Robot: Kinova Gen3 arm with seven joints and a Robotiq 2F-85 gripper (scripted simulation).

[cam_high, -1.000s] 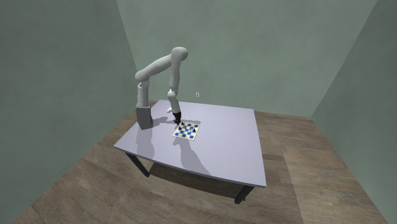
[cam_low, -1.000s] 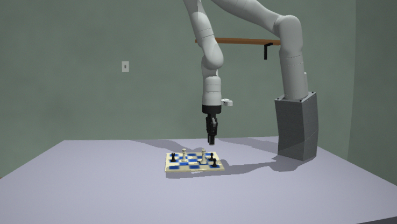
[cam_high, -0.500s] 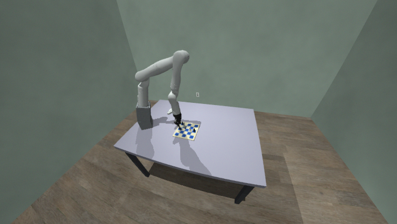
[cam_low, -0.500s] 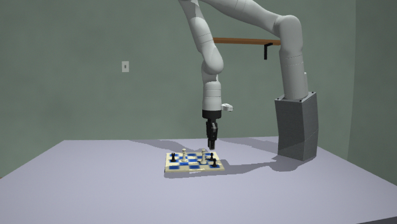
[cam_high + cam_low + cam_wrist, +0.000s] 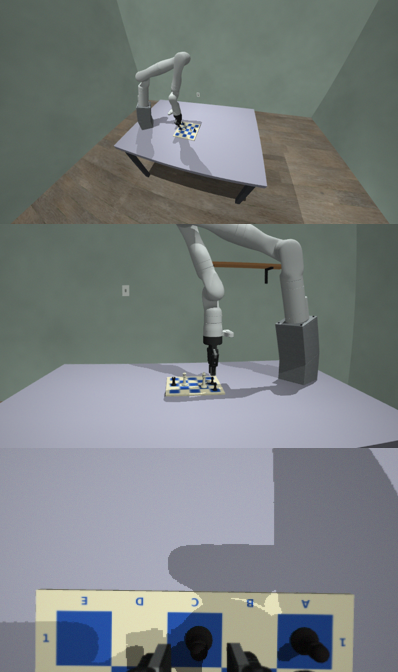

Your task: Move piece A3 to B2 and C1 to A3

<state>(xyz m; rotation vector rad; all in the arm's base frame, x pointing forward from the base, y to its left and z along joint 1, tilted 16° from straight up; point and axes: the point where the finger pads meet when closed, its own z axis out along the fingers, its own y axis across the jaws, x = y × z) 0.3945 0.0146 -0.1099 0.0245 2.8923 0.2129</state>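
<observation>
The white king lies 4 cm ahead of my hand, 3 cm to the left of it and 3 cm below it. From my hand the other things lie so: black rook: 16 cm ahead, 4 cm below; cream chessboard: 8 cm ahead, 1 cm to the right, 6 cm below.
</observation>
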